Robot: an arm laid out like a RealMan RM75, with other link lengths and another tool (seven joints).
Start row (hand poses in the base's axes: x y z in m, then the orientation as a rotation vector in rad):
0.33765 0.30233 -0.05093 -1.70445 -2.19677 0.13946
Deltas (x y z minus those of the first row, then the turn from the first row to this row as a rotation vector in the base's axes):
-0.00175 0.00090 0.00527 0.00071 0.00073 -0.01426
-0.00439 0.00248 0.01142 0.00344 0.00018 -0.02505
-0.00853 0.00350 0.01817 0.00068 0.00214 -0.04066
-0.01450 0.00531 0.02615 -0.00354 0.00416 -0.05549
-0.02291 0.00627 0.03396 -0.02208 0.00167 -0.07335
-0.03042 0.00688 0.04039 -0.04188 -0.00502 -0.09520
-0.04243 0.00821 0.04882 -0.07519 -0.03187 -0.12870
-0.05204 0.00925 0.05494 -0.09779 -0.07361 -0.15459
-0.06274 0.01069 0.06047 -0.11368 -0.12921 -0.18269
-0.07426 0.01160 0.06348 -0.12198 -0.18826 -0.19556
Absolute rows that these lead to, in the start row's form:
0.33590 0.30323 -0.04566 -1.71905 -2.18342 0.13565
0.33326 0.30481 -0.03951 -1.72933 -2.17341 0.12940
0.32912 0.30583 -0.03276 -1.74652 -2.15882 0.13014
0.32315 0.30764 -0.02478 -1.76355 -2.14517 0.13274
0.31474 0.30860 -0.01697 -1.79342 -2.13575 0.14692
0.30723 0.30921 -0.01054 -1.83001 -2.12553 0.15811
0.29522 0.31054 -0.00211 -1.89547 -2.12122 0.16501
0.28561 0.31158 0.00401 -1.95453 -2.13073 0.14907
0.27491 0.31302 0.00954 -2.01908 -2.14474 0.11225
0.26339 0.31393 0.01255 -2.06521 -2.17349 0.06646

